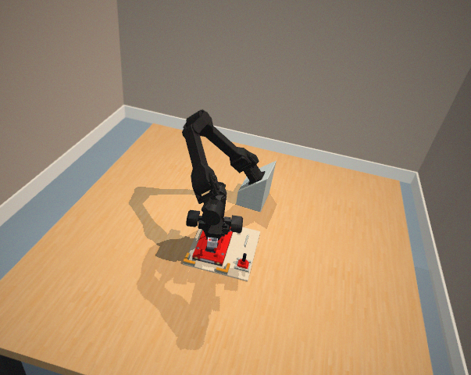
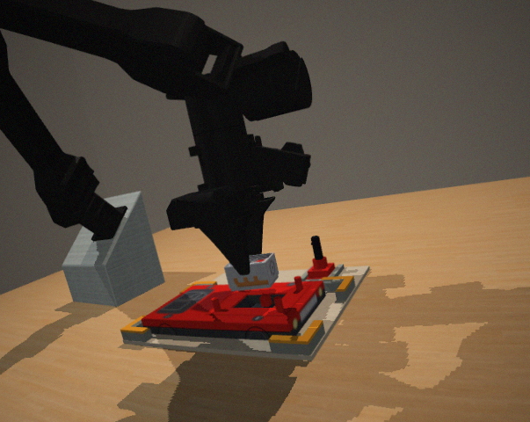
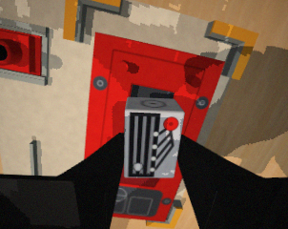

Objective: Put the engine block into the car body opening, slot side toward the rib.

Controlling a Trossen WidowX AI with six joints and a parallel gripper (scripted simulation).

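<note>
Right now my gripper tip is 10 mm above the grey engine block. From my gripper tip the other things lie so: pale base plate (30 mm behind, 20 mm to the left, 50 mm below).
</note>
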